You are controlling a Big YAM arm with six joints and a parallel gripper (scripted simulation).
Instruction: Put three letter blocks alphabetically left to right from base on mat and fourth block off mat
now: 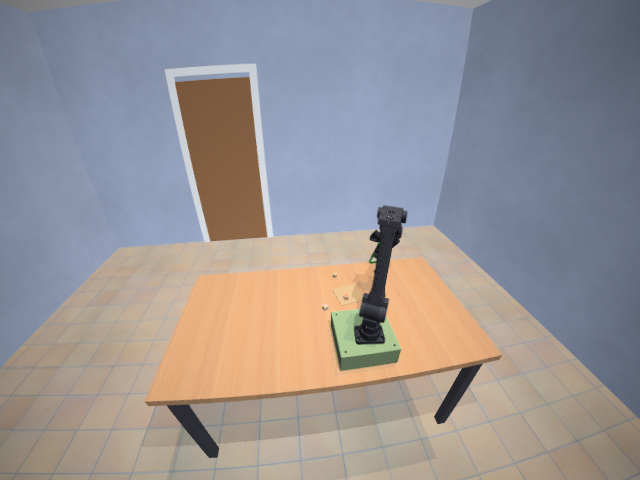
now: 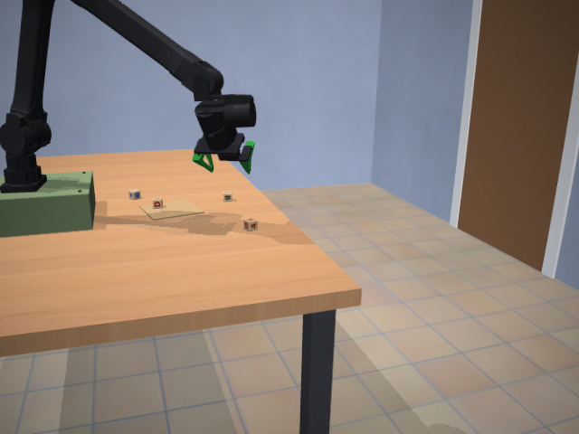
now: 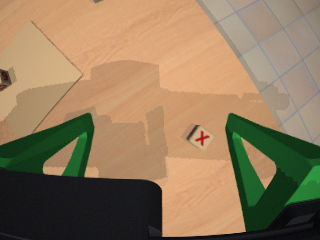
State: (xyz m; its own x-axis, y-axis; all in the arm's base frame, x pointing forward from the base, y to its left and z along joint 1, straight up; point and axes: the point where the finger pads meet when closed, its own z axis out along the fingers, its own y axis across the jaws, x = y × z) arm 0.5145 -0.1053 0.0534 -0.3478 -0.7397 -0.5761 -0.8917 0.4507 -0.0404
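My gripper is now 15 cm to the right of the tan mat, 15 cm past it and 14 cm above it.
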